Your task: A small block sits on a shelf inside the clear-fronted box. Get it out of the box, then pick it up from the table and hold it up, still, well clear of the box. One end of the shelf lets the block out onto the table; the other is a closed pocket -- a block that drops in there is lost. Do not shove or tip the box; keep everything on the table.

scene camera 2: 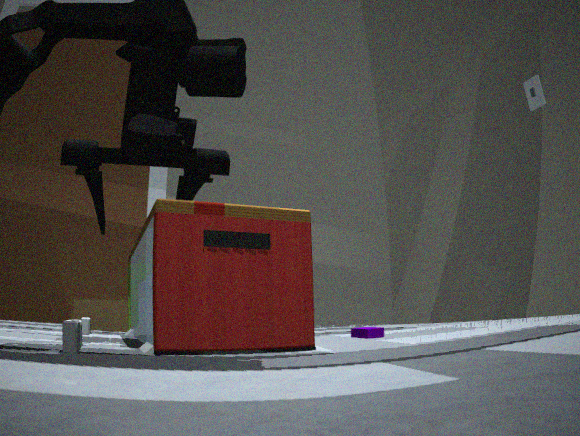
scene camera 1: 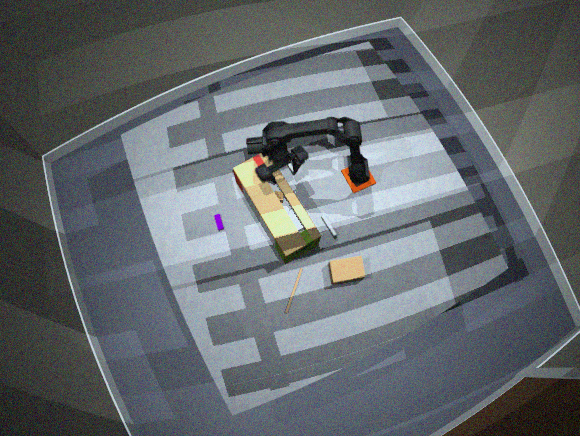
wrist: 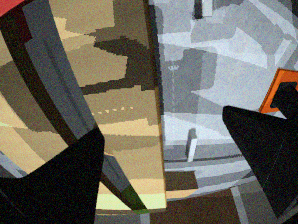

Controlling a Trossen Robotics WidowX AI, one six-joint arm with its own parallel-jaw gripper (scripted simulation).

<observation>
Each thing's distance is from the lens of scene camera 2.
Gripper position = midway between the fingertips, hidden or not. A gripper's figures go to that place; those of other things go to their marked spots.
my gripper [scene camera 2: 139, 236]: 50 cm
long box [scene camera 2: 202, 276]: 37 cm
tan slab [scene camera 2: 106, 315]: 84 cm
The marked spots on the long box and the tan slab are 49 cm apart.
</observation>
